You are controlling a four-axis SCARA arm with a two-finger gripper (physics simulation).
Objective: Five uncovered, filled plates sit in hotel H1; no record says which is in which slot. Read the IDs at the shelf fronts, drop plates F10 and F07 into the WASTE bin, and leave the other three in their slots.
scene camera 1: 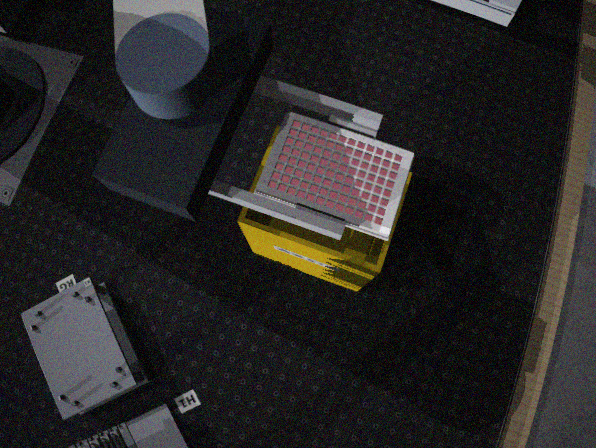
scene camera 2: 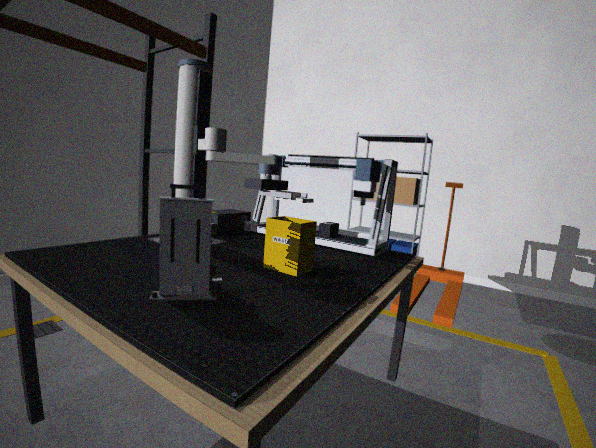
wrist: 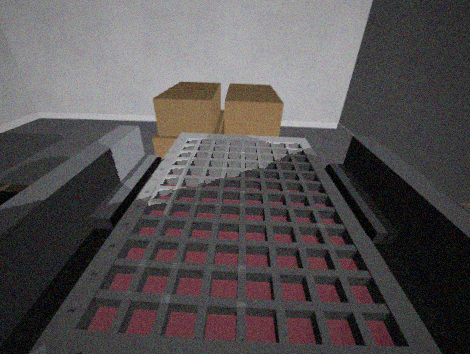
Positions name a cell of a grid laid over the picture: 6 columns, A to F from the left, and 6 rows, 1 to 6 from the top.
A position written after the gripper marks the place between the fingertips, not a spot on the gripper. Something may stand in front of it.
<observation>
In view: the gripper (scene camera 2: D3).
The gripper is seen too in the wrist view (wrist: D3).
</observation>
